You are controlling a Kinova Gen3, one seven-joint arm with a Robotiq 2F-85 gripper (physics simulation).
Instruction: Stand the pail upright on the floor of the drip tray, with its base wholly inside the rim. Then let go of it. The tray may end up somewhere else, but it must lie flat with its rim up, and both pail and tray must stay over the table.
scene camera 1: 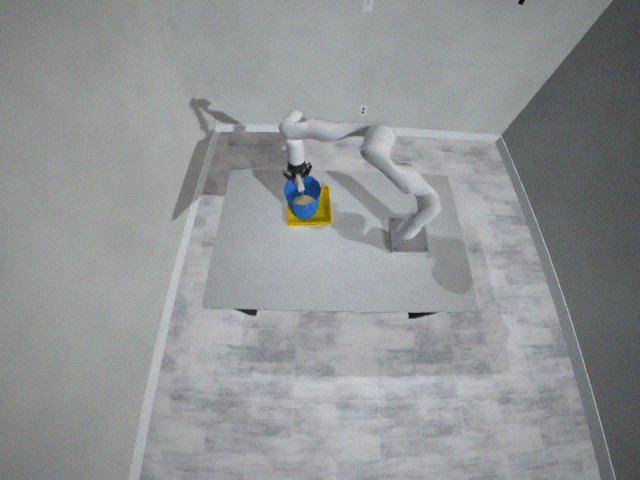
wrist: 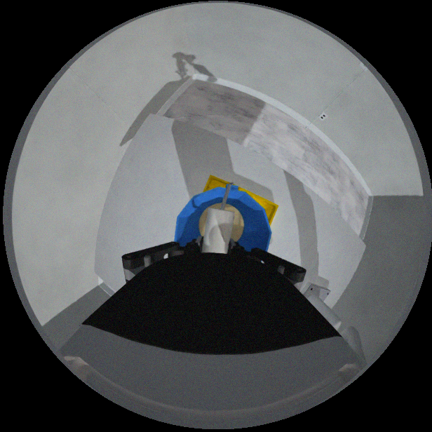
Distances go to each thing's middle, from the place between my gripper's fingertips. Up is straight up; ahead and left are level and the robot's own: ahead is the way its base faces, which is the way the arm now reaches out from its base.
Right now the yellow drip tray (scene camera 1: 323, 215) is 4 cm behind my hand, 1 cm to the right of it and 22 cm below it.
